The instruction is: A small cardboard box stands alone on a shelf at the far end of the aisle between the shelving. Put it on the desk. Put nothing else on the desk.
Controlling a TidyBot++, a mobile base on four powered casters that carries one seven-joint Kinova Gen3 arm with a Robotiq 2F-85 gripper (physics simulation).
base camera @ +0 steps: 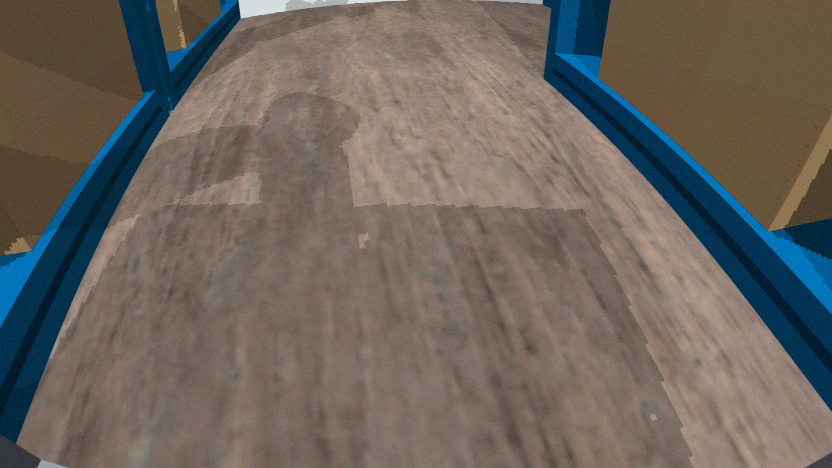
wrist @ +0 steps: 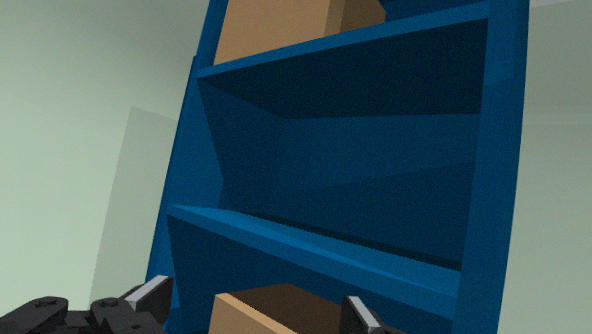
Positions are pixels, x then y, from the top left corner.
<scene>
A blue shelving [base camera: 776, 271]: 56 cm from the lens. A brown carton [base camera: 738, 93]: 60 cm from the lens.
</scene>
